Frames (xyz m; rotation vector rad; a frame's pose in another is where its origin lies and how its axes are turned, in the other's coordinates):
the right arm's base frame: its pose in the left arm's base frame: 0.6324 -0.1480 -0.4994 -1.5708 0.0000 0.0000
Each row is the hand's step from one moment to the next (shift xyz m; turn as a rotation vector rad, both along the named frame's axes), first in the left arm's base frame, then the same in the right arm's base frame.
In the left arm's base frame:
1: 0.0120 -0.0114 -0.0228 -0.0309 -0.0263 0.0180
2: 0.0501 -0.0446 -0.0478 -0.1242 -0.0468 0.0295
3: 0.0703 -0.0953 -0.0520 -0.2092 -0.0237 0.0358
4: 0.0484 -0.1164 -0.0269 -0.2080 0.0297 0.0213
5: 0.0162 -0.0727 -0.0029 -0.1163 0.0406 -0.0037
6: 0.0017 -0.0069 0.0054 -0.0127 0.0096 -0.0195
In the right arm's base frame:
1: 0.0120 0.0228 -0.0114 -0.0309 -0.0180 -0.0263
2: 0.0501 0.0478 -0.0446 -0.1242 -0.0295 -0.0468
3: 0.0703 0.0520 -0.0953 -0.2092 -0.0358 -0.0237
4: 0.0484 0.0269 -0.1164 -0.2080 -0.0213 0.0297
5: 0.0162 0.0029 -0.0727 -0.1163 0.0037 0.0406
6: 0.0017 -0.0054 -0.0069 -0.0127 0.0195 0.0096

